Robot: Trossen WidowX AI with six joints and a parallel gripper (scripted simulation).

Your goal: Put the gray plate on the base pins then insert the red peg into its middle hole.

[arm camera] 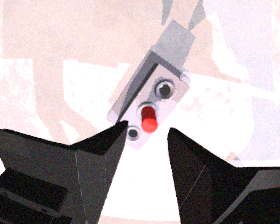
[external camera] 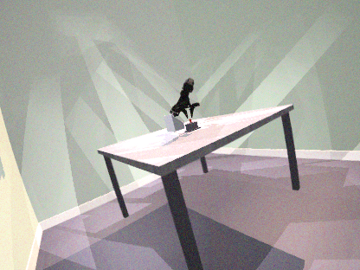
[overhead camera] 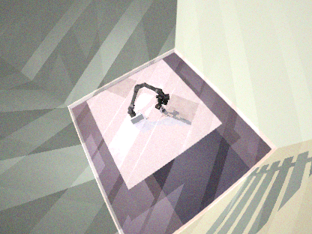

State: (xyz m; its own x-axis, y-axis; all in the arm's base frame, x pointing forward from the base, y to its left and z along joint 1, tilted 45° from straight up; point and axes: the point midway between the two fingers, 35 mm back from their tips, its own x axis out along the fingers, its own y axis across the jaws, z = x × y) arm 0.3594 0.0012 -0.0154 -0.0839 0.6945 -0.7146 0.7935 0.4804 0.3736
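My gripper tip is 50 mm above the red peg. Also, from my gripper tip: base: 90 mm below; gray plate: 50 mm below.
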